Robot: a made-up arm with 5 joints. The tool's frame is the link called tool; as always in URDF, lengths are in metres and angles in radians.
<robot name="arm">
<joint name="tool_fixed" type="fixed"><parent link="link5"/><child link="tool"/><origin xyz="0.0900 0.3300 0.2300" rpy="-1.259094 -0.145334 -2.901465"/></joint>
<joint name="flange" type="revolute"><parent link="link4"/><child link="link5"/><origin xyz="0.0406 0.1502 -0.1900" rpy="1.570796 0.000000 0.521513"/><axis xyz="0 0 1"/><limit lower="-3.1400" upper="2.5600" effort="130" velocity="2.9"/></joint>
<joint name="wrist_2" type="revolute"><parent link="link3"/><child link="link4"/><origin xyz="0.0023 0.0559 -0.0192" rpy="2.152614 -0.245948 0.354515"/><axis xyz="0 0 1"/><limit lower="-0.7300" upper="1.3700" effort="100" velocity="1.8"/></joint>
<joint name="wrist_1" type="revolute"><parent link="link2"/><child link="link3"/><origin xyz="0.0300 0.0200 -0.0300" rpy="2.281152 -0.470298 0.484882"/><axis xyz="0 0 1"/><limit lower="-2.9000" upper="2.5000" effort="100" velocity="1.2"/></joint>
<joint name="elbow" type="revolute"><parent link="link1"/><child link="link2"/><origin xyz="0.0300 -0.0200 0.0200" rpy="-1.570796 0.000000 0.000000"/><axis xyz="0 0 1"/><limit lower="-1.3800" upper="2.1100" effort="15" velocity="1.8"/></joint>
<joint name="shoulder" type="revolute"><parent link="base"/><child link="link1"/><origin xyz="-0.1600 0.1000 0.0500" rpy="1.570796 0.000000 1.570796"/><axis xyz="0 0 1"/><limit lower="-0.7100" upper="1.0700" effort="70" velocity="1.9"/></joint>
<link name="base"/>
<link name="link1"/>
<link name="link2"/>
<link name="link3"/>
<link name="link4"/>
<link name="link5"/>
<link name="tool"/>
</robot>
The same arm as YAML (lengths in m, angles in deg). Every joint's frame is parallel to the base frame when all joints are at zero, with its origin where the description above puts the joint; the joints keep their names.
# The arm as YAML. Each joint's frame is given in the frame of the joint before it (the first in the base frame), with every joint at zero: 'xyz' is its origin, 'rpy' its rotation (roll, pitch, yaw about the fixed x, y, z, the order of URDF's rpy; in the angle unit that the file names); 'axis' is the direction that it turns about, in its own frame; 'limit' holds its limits. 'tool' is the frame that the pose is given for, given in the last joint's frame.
units:
  length: m
  angle: deg
joints:
  - name: shoulder
    type: revolute
    origin:
      xyz: [-0.16, 0.1, 0.05]
      rpy: [0.0, 0.0, 0.0]
    axis: [1.0, 0.0, 0.0]
    limit:
      lower: -40.68
      upper: 61.31
  - name: elbow
    type: revolute
    origin:
      xyz: [0.02, 0.03, -0.02]
      rpy: [0.0, 0.0, 0.0]
    axis: [0.0, 0.0, 1.0]
    limit:
      lower: -79.07
      upper: 120.89
  - name: wrist_1
    type: revolute
    origin:
      xyz: [-0.02, 0.03, -0.03]
      rpy: [0.0, 0.0, 0.0]
    axis: [0.533006, 0.614807, -0.581306]
    limit:
      lower: -166.16
      upper: 143.24
  - name: wrist_2
    type: revolute
    origin:
      xyz: [0.03, -0.01, 0.05]
      rpy: [0.0, 0.0, 0.0]
    axis: [-1.0, 0.0, 0.0]
    limit:
      lower: -41.83
      upper: 78.5
  - name: flange
    type: revolute
    origin:
      xyz: [0.19, 0.11, -0.11]
      rpy: [0.0, 0.0, 0.0]
    axis: [0.0, 0.0, 1.0]
    limit:
      lower: -179.91
      upper: 146.68
tool:
  origin:
    xyz: [-0.33, 0.09, 0.23]
    rpy: [-72.14, -8.33, -76.24]

